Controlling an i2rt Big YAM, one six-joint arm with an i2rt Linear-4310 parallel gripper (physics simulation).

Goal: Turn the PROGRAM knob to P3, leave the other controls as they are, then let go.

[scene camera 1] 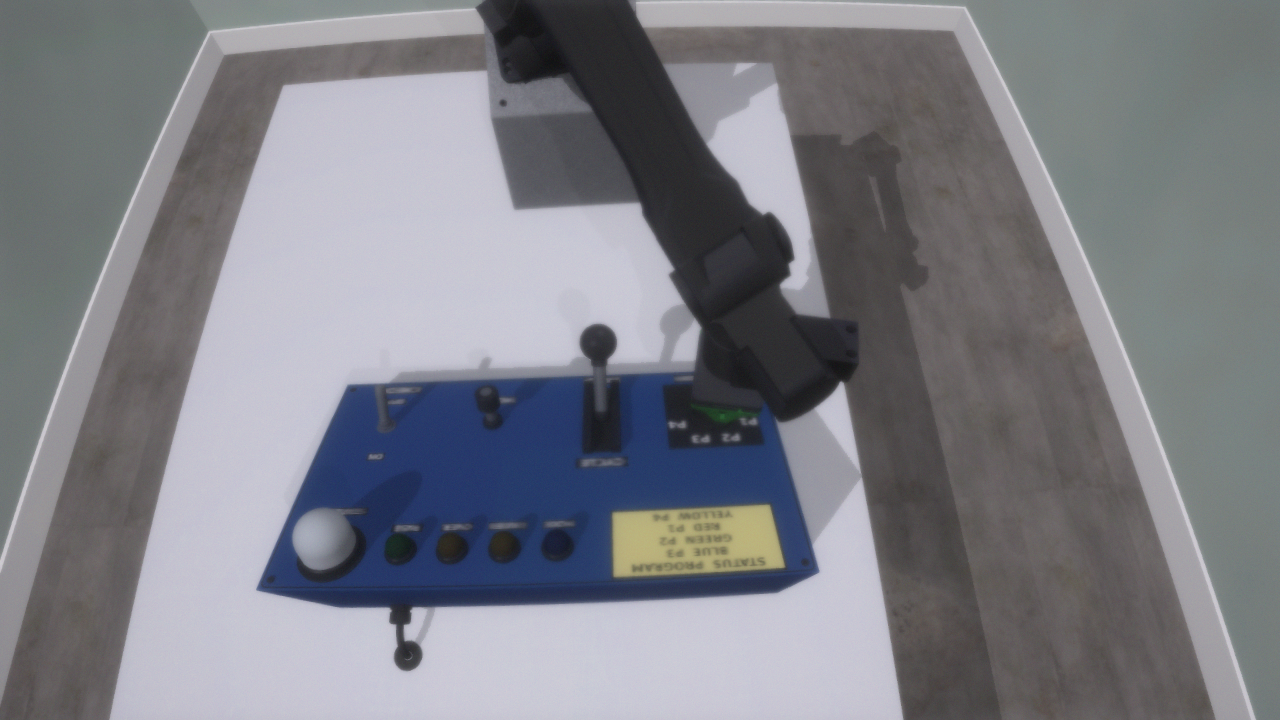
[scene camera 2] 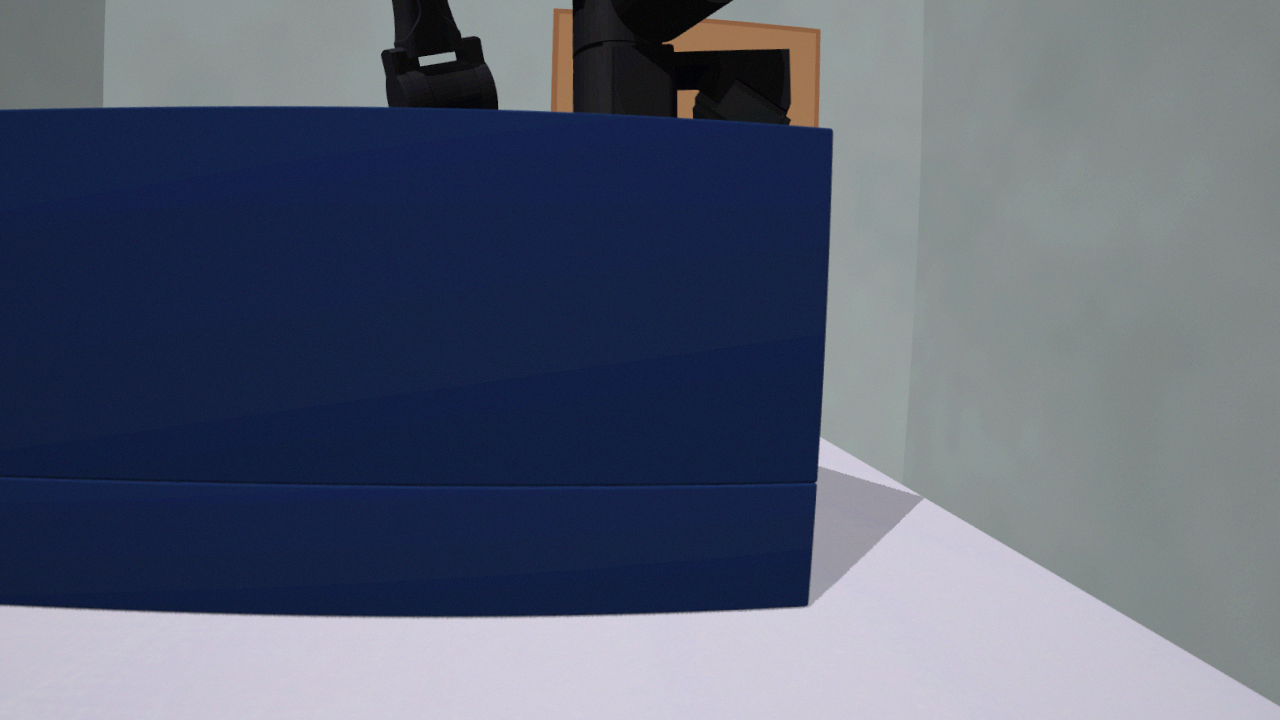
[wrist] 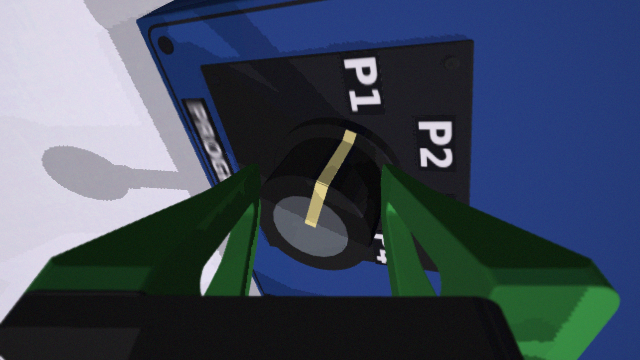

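Where they show: gripper, fingertip midpoint: (scene camera 1: 723,401) (wrist: 320,179); arm's base at its link origin: (scene camera 1: 544,41).
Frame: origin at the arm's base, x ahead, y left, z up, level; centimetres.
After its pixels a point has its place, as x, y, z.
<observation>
The black PROGRAM knob (wrist: 325,240) @[45.9, 8.9, -11.3], with a grey cap and a pale yellow pointer line, stands on its black plate (wrist: 240,95) @[44.4, 13.5, -15.9] (scene camera 1: 677,401) @[44.3, 6.1, -15.3] in the wrist view. The line points towards the P1 label (wrist: 363,84) @[49.0, 12.8, -13.7]. The P2 label (wrist: 435,144) @[50.6, 10.2, -12.7] (scene camera 1: 731,437) @[50.6, 10.2, -12.7] is to its right. P3 (scene camera 1: 699,438) @[49.9, 6.9, -12.8] shows in scene camera 1, but my right finger hides it in the wrist view. P4 partly shows beside that finger. My gripper (wrist: 320,179) @[46.5, 10.5, -12.7] (scene camera 1: 725,414) @[46.5, 10.5, -12.7] is shut on the knob, its green fingers close against both sides. The knob is hidden in both scene views.
The blue panel (scene camera 1: 492,483) @[50.4, -14.8, -10.9] (scene camera 2: 402,313) @[63.7, -1.8, -12.8] also carries a black ball-topped lever (scene camera 1: 597,342) @[39.1, -1.5, -7.5] beside the knob plate, a small black control (scene camera 1: 487,400) @[41.8, -13.9, -10.1], a metal toggle (scene camera 1: 384,411) @[39.4, -25.7, -12.6], several small lamps, a white dome (scene camera 1: 324,539) @[54.7, -28.6, -3.2] and a yellow status label (scene camera 1: 698,541) @[61.0, 3.2, -7.5].
</observation>
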